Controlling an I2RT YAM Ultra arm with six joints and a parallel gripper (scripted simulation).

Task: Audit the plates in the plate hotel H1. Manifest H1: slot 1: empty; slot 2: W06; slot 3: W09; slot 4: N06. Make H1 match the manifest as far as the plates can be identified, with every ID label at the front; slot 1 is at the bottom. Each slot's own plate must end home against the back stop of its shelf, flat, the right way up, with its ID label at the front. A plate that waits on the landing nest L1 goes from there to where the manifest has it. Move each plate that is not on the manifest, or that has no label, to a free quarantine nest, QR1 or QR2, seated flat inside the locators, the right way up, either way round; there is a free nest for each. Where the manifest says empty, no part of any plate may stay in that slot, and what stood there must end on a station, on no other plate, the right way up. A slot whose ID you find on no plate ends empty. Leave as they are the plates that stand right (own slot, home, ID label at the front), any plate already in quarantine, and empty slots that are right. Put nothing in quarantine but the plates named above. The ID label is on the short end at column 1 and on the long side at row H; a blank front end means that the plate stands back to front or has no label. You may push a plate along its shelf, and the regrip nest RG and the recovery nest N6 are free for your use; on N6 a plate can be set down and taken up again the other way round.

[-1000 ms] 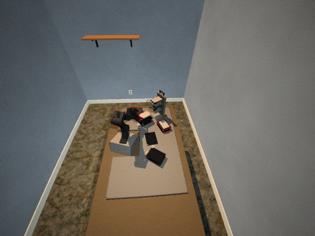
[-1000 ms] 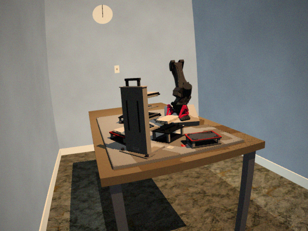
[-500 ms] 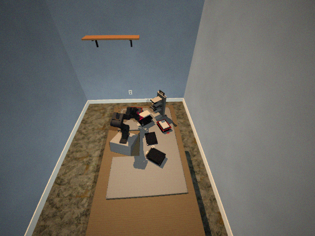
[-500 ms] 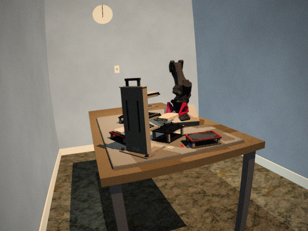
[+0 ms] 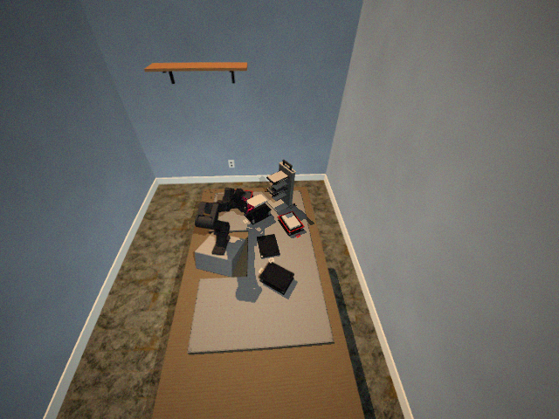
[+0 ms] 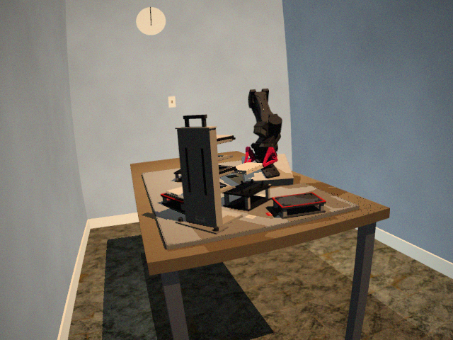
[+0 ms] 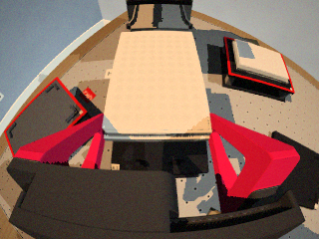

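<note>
Now: the tan well plate 4 cm ahead of my hand and 4 cm to the left of it. From my hand the other things lie so: dark plate 18 cm ahead, 14 cm to the left, 2 cm above; then grey back panel 24 cm ahead, 20 cm to the left, 1 cm above; then H1 tag 8 cm ahead, 19 cm to the left, 14 cm below.
</note>
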